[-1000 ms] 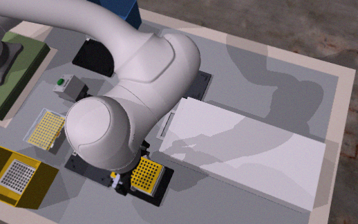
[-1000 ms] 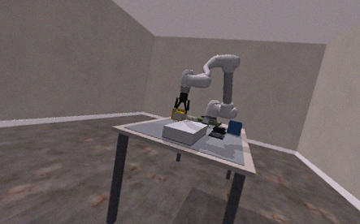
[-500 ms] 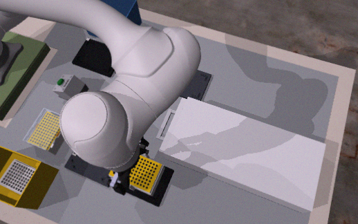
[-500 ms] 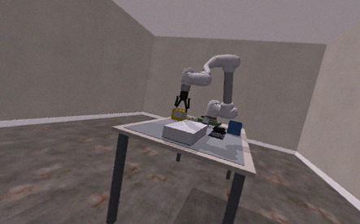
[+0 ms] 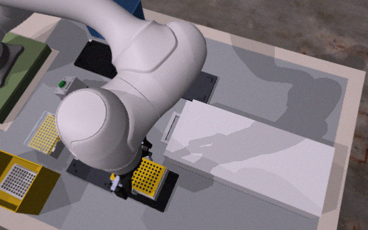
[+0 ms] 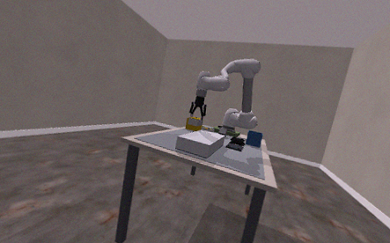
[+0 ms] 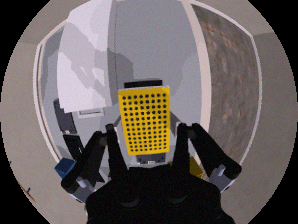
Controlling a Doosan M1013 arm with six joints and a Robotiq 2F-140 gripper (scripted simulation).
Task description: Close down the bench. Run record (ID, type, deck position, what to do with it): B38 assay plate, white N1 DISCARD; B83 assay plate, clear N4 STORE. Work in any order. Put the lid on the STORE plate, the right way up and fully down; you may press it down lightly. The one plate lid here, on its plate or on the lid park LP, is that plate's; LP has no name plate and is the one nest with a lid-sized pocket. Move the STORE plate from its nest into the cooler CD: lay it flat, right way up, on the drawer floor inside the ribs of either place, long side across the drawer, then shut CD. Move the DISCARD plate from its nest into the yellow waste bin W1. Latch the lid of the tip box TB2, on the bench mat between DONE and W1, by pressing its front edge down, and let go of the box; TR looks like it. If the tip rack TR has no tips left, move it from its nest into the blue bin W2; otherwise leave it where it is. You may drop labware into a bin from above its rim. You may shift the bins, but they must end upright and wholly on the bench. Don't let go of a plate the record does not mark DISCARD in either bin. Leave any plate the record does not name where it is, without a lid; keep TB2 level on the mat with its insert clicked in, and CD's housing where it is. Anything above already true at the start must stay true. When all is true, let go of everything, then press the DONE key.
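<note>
The blue bin W2 lies 290 mm behind my hand, 550 mm to the left of it and 120 mm below it. The rest, counted from my hand: yellow tip rack: 10 mm behind, 10 mm below; flat grey lid: 140 mm ahead, 170 mm to the left, 130 mm below; clear assay plate: 140 mm ahead, 170 mm to the left, 130 mm below.
</note>
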